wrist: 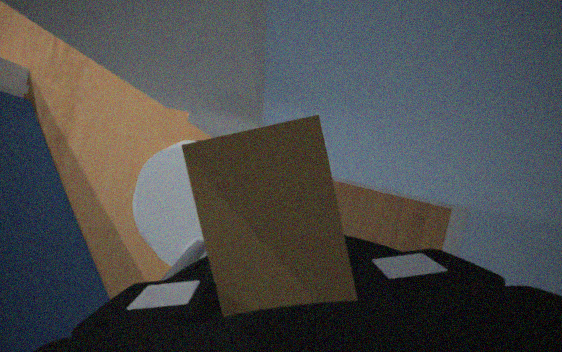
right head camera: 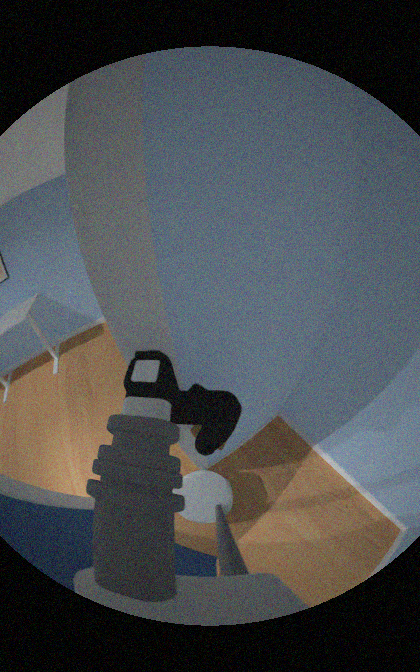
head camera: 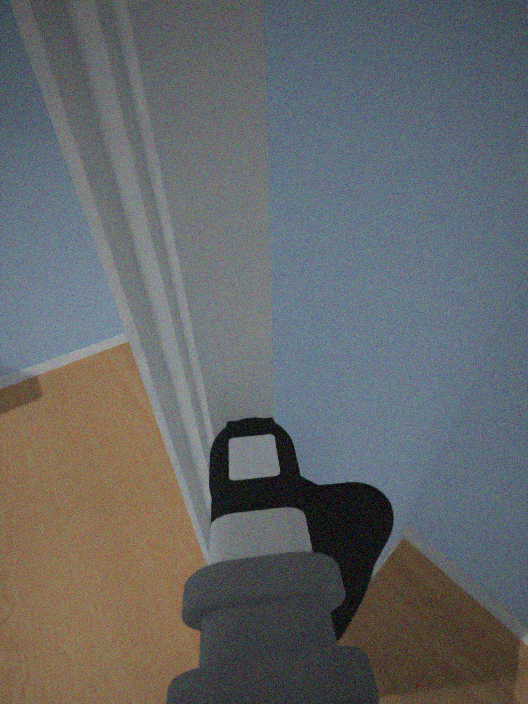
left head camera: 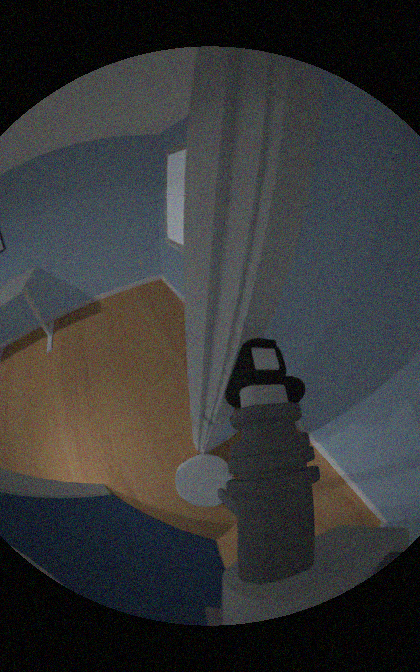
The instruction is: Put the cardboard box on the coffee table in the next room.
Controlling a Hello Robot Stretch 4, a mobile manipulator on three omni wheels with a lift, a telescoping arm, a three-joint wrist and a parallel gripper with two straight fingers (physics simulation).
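Observation:
The cardboard box shows in the wrist view as a plain brown upright face, slightly tilted, between the two black fingers with pale pads. My gripper is shut on it and holds it raised above the floor. The fingertips and the box are not clearly seen in the head views, where the black wrist hides them. A pale table-like piece with slanted white legs stands at the far left of both side head views, near the far wall. I cannot tell whether it is the coffee table.
A grey-white door frame rises directly ahead, beside a blue wall on the right. Wooden floor stretches through the opening on the left. A dark blue panel is close by at lower left.

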